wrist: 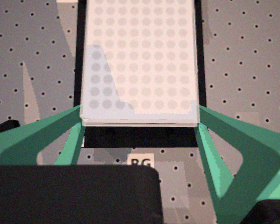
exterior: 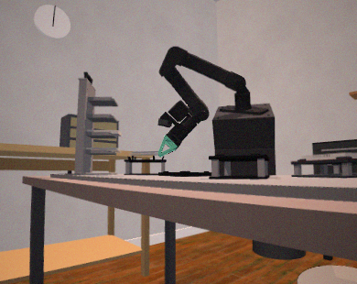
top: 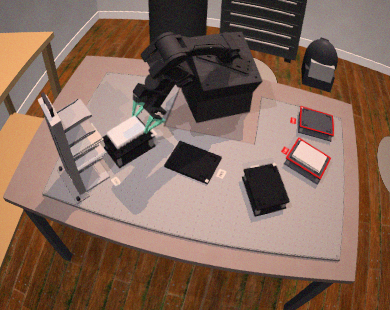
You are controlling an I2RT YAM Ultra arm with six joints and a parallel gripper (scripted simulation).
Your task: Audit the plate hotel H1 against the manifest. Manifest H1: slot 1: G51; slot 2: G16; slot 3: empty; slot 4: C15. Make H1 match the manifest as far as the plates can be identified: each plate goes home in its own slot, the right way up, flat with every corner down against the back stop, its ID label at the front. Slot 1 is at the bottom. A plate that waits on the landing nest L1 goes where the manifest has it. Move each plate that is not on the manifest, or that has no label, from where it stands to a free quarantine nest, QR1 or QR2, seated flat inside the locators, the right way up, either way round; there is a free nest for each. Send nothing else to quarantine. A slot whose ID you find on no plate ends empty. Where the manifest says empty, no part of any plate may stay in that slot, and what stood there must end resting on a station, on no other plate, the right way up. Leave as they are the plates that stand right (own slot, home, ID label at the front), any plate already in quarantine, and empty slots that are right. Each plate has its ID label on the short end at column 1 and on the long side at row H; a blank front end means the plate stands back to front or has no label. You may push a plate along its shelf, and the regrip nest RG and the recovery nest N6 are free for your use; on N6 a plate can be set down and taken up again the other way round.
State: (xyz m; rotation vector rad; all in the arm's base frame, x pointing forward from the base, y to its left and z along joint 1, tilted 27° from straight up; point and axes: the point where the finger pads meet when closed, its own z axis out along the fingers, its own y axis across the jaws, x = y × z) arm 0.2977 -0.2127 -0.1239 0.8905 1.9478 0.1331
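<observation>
Now: hand 5 cm short of the black regrip nest, 3 cm to the left of it and 3 cm above it. From my hand the other things lie so: recovery nest N6: 5 cm ahead, 21 cm to the left, 8 cm below; RG label: 4 cm behind, 3 cm to the left, 9 cm below; H1 tag: 20 cm ahead, 2 cm to the right, 9 cm below.
</observation>
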